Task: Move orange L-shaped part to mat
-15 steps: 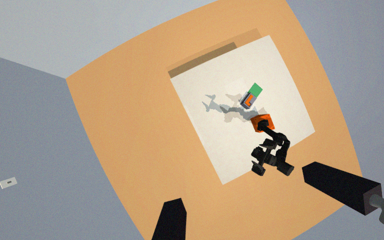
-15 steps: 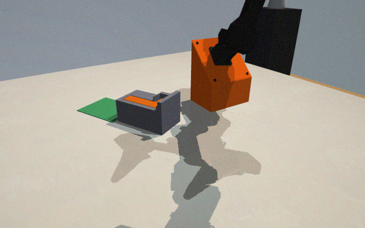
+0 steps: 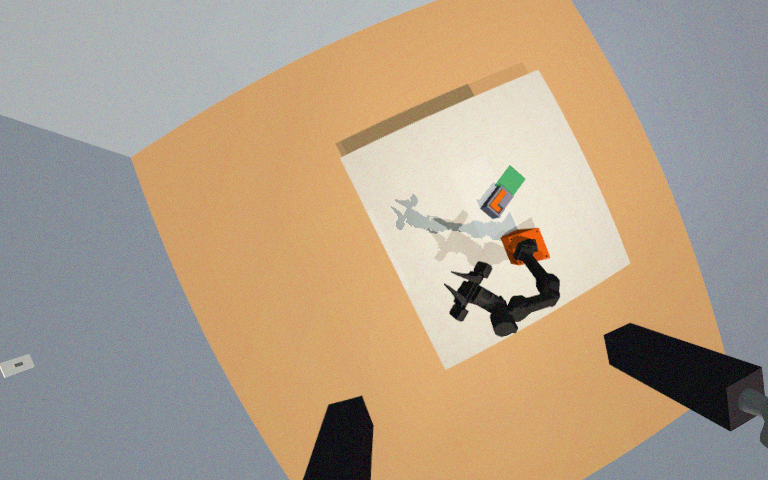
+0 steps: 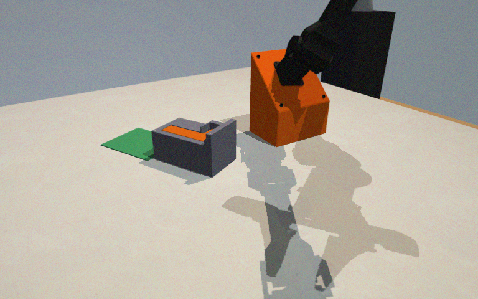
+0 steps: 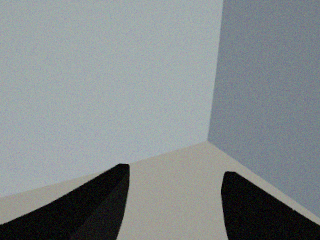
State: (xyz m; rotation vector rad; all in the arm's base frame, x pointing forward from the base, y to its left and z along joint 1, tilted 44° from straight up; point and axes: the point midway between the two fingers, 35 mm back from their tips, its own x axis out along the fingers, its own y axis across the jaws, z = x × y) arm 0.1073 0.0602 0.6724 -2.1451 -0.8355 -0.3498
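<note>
The orange L-shaped part lies 160 mm ahead of my gripper tip, 490 mm to the right of it and 550 mm below it. Round my gripper tip: green mat: 250 mm ahead, 620 mm to the right, 610 mm below.
</note>
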